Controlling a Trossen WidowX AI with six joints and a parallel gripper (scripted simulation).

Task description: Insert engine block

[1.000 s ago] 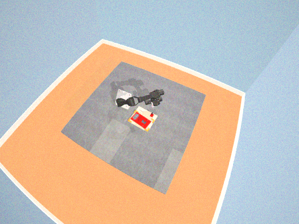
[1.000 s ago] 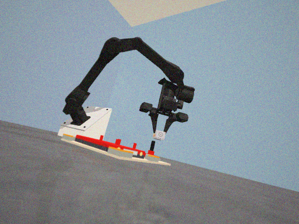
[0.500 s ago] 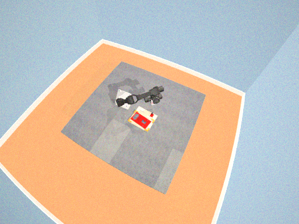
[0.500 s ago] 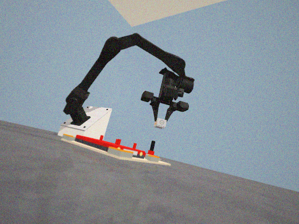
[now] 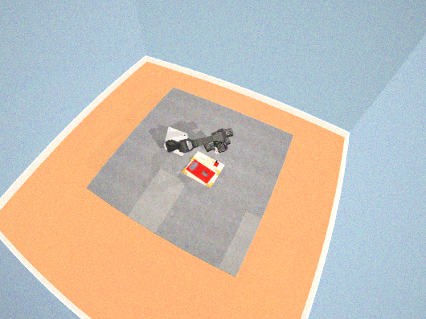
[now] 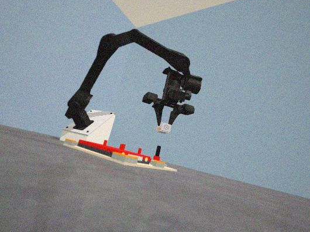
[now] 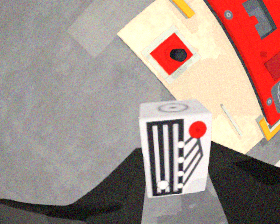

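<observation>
Right now the cream base plate is 40 mm behind my gripper tip, 140 mm to the right of it and 120 mm below it. Round my gripper tip: engine block 10 mm below.
</observation>
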